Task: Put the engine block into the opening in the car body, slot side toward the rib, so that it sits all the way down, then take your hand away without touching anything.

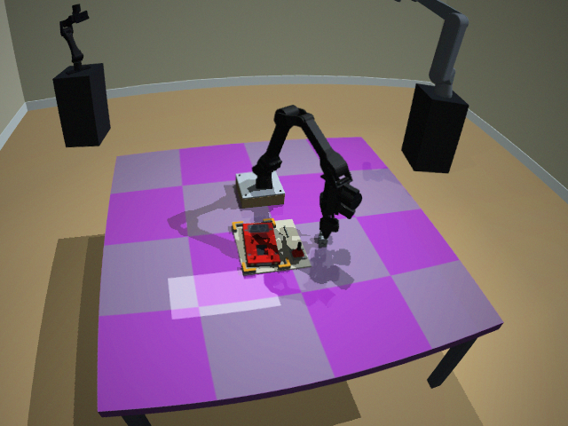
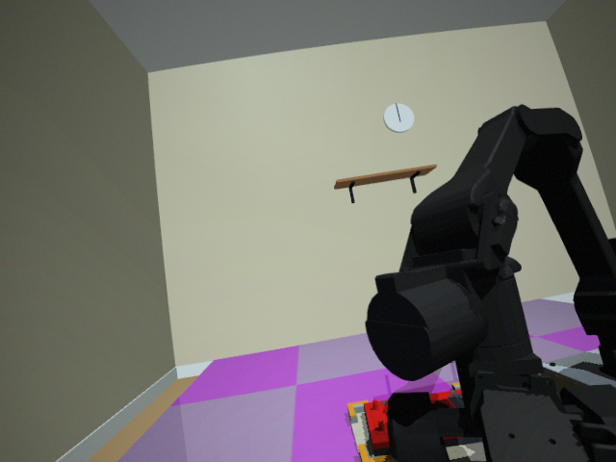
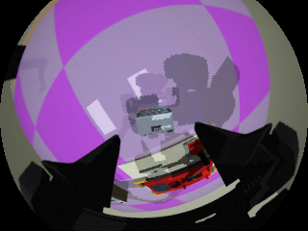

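Right now my gripper tip is 3 cm above the grey engine block and 1 cm to the left of it.
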